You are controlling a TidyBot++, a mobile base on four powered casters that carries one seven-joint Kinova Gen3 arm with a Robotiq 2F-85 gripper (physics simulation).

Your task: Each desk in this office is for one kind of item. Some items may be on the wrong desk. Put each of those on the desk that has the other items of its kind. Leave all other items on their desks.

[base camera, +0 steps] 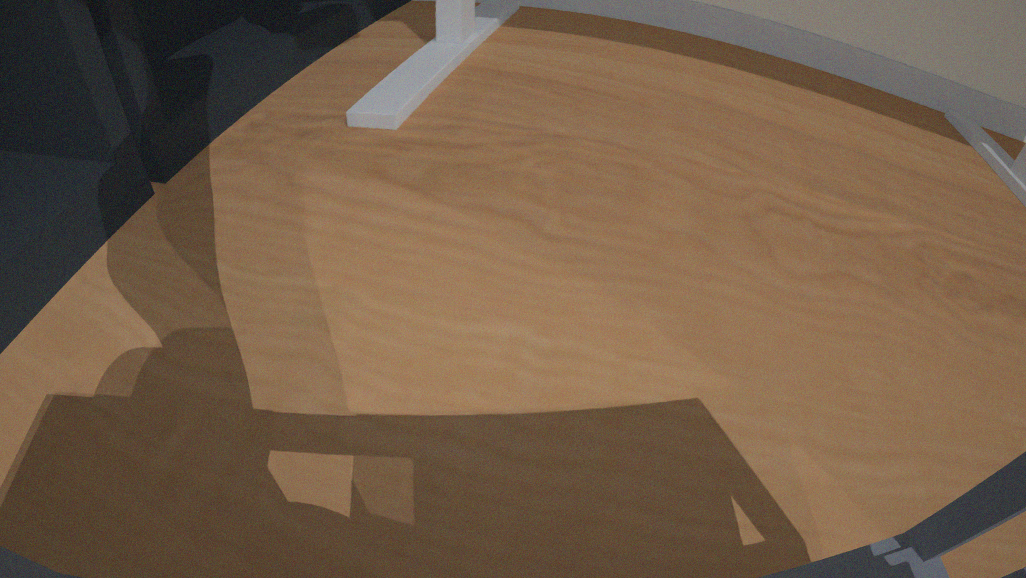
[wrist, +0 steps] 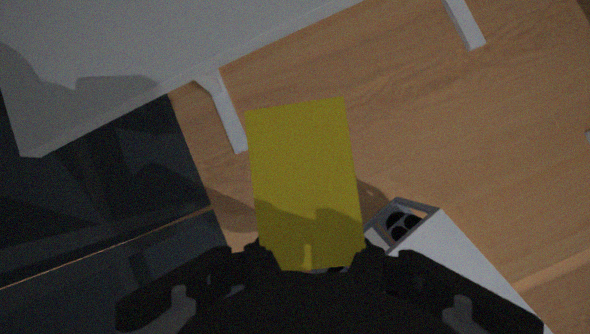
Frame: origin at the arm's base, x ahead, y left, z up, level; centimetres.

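Seen in the pictures: gripper, fingertip midpoint: (wrist: 311, 241).
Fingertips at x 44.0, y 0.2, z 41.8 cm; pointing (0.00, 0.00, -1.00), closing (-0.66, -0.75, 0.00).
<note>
A point is followed by its place in that frame.
My gripper (wrist: 311, 241) {x 44.0, y 0.2, z 41.8 cm} is shut on a yellow block in the wrist view. The yellow block (wrist: 305, 165) {x 48.8, y -3.5, z 46.2 cm} has a flat rectangular face and extends up from between the fingertips, above the floor. A grey-white desk top (wrist: 150, 40) {x 77.5, y 0.9, z 32.4 cm} shows at the upper left of the wrist view, with a shadow on it; the block is beyond its edge. No items show on the visible part of this desk. The gripper does not show in the base camera view.
White desk feet (base camera: 376, 111) {x 78.4, y 12.8, z -37.1 cm} (wrist: 230, 122) {x 92.7, y 8.9, z -37.2 cm} stand on the wooden floor (base camera: 574, 251) {x 51.0, y -9.8, z -39.6 cm} (wrist: 425, 125) {x 27.6, y -60.5, z -39.6 cm}. A dark surface (base camera: 50, 201) {x 56.0, y 53.6, z -32.0 cm} (wrist: 100, 200) {x 78.5, y 41.2, z 11.8 cm} lies at the left. A white box-shaped part (wrist: 460, 265) with a grey frame is at the wrist view's lower right. A wall (base camera: 933, 43) {x 114.2, y -115.7, z -23.0 cm} runs behind.
</note>
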